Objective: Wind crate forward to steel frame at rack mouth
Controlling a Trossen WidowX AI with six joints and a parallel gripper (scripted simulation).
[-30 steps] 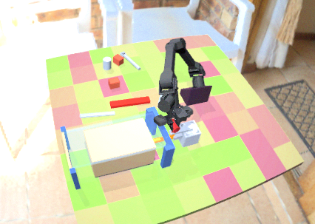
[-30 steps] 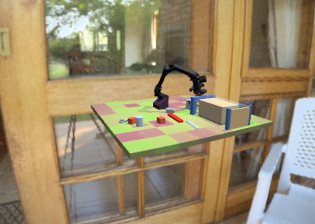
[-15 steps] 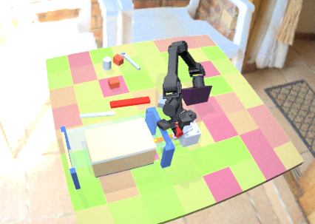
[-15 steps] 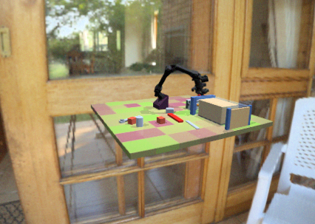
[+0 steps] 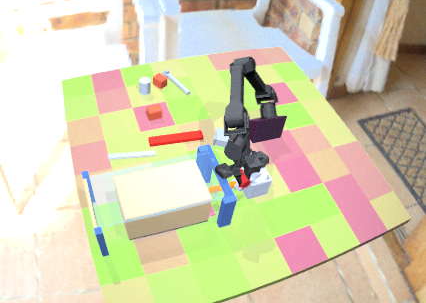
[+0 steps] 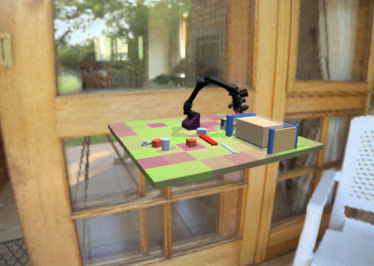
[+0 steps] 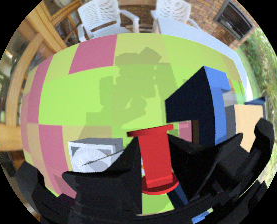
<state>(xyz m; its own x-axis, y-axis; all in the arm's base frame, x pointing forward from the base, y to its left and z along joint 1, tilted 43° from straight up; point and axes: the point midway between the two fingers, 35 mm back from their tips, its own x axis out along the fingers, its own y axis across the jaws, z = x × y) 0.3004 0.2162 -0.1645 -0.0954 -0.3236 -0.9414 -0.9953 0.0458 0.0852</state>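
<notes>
My gripper tip is now 4 cm past the winch handle, 3 cm to the left of it and 3 cm above it. Round my gripper tip: grey block: 32 cm to the right, 11 cm below, 10 cm behind; grey winch: 11 cm behind, 10 cm below, 6 cm to the right; red grip: 2 cm to the right.
</notes>
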